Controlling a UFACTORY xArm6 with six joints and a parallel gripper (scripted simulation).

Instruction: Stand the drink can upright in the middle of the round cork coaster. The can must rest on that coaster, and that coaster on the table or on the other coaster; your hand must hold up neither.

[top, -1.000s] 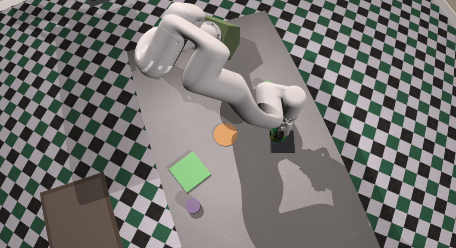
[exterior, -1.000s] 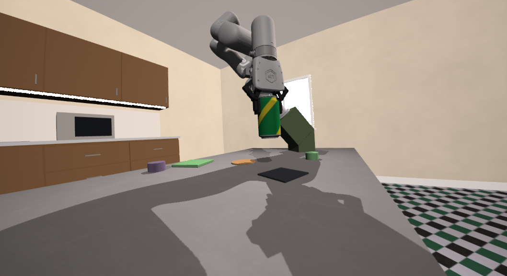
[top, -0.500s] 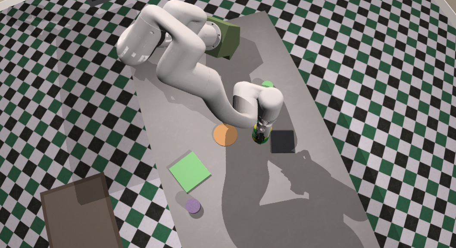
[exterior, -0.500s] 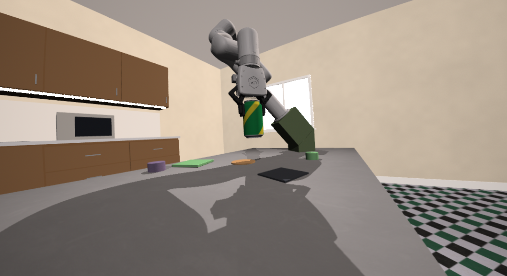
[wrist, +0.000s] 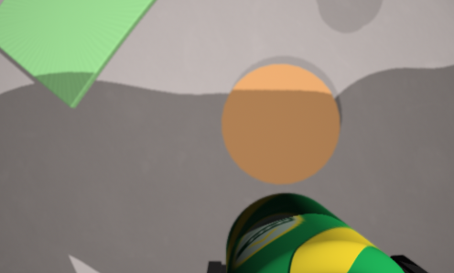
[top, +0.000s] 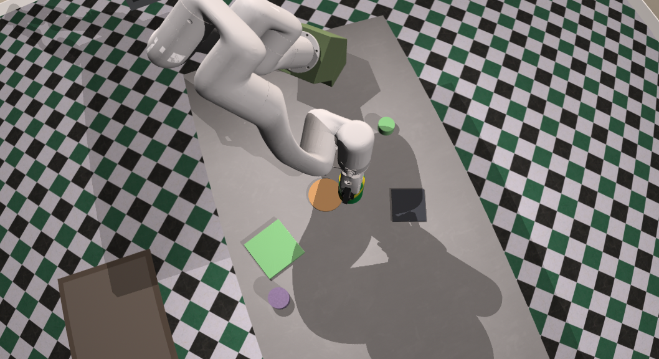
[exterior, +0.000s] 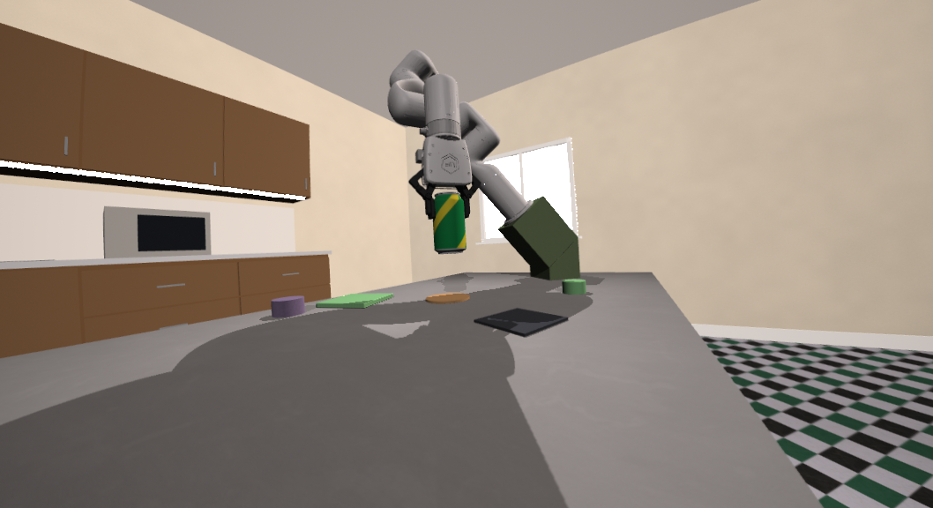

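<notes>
Now: hand 20 cm above the round cork coaster, 7 cm past it and 4 cm to the left of it. Also, from my hand: dark square coaster 20 cm below, 15 cm to the left, 10 cm ahead; then drink can 3 cm below; then green square pad 26 cm to the right, 19 cm below, 1 cm behind.
</notes>
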